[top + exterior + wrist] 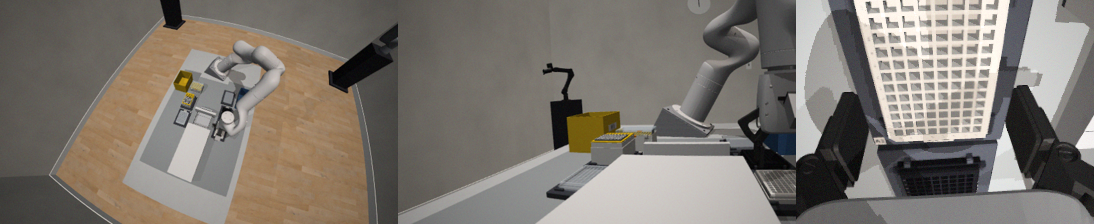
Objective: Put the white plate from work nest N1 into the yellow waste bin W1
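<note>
The white plate is 4 cm below my hand. Round my hand: black plate 17 cm behind, 4 cm below, 2 cm to the right; blue bin 37 cm behind, 9 cm to the left, 2 cm below; long white cooler 17 cm to the right, 15 cm ahead, 3 cm below.
</note>
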